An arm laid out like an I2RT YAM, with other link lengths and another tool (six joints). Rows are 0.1 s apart.
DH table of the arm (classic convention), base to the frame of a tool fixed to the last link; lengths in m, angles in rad. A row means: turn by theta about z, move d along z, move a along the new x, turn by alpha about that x. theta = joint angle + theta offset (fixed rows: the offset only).
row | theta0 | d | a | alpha
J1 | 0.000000 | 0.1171 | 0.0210 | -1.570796
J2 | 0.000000 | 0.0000 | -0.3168 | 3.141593
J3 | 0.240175 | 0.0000 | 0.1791 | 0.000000
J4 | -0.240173 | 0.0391 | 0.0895 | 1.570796
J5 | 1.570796 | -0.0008 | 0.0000 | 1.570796
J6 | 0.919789 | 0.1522 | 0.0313 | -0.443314
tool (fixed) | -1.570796 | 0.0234 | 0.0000 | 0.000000
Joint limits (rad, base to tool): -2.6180..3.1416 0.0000..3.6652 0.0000..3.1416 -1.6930..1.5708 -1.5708..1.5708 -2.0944..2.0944
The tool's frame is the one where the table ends.
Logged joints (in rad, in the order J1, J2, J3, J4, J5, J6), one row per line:
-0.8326, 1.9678, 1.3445, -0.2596, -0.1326, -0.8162
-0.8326, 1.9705, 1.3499, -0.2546, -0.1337, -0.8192
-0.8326, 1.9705, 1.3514, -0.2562, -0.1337, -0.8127
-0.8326, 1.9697, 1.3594, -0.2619, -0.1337, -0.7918
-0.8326, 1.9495, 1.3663, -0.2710, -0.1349, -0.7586
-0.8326, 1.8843, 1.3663, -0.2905, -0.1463, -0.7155
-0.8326, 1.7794, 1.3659, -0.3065, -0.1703, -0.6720
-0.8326, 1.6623, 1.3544, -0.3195, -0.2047, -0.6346
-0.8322, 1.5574, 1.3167, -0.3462, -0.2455, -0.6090
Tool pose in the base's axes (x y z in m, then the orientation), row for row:
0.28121, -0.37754, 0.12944, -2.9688, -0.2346, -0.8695
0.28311, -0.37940, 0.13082, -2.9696, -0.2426, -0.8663
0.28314, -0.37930, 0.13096, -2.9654, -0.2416, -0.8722
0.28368, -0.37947, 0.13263, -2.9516, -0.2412, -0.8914
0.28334, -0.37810, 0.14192, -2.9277, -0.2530, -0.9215
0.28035, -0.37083, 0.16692, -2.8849, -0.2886, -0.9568
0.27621, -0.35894, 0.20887, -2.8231, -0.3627, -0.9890
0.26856, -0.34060, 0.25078, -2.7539, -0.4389, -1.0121
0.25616, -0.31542, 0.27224, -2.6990, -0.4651, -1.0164
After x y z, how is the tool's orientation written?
As angles about the fixed x, y, z axes (roll, pitch, yaw), in radians.
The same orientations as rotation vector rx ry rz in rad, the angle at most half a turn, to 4 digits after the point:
-2.7821, 1.2576, -0.4377
-2.7864, 1.2532, -0.4486
-2.7798, 1.2593, -0.4496
-2.7586, 1.2790, -0.4574
-2.7269, 1.3075, -0.4888
-2.6844, 1.3288, -0.5642
-2.6401, 1.3247, -0.7016
-2.5958, 1.2935, -0.8410
-2.5586, 1.2516, -0.8999

